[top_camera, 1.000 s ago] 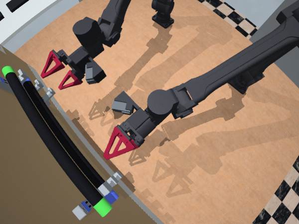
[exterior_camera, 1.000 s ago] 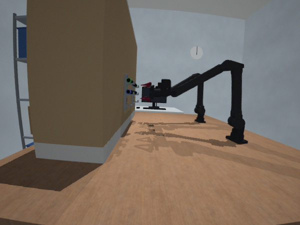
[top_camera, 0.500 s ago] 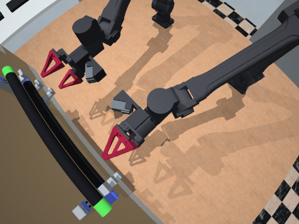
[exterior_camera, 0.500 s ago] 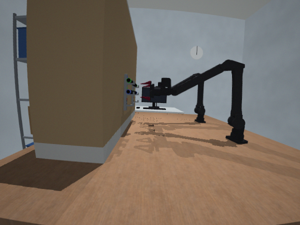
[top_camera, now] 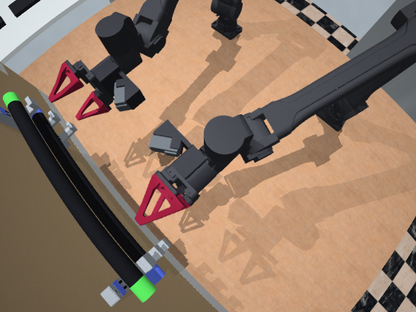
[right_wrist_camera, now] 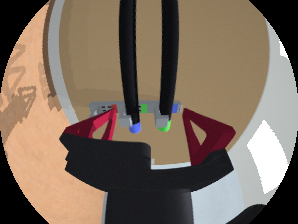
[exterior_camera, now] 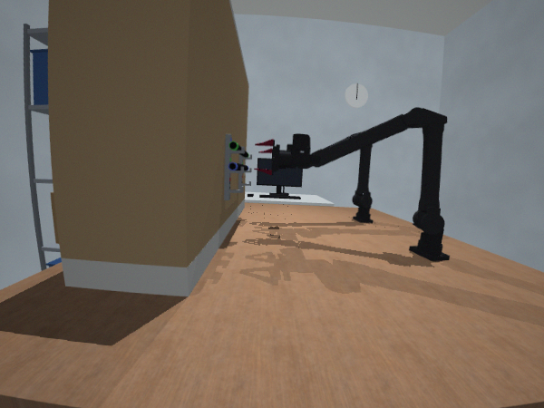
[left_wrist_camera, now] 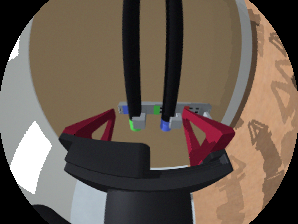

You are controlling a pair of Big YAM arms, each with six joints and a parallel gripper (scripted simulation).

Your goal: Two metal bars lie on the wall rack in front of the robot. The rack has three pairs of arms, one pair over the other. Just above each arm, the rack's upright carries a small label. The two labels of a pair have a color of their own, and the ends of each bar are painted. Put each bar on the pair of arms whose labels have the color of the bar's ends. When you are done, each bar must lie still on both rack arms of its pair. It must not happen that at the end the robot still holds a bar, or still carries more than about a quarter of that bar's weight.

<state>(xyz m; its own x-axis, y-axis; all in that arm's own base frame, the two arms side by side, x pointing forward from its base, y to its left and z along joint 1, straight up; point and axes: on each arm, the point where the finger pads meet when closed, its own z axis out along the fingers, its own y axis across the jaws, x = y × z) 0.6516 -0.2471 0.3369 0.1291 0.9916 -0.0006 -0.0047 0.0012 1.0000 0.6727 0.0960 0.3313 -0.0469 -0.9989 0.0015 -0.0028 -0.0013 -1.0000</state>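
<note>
My left gripper is now 80 mm short of the blue-ended bar, 160 mm to the left of it and 40 mm above it. From my left hand the other things lie so: brown wall: 260 mm ahead, 140 mm to the right, 110 mm above; green-ended bar: 80 mm ahead, 150 mm to the right, 30 mm above.
</note>
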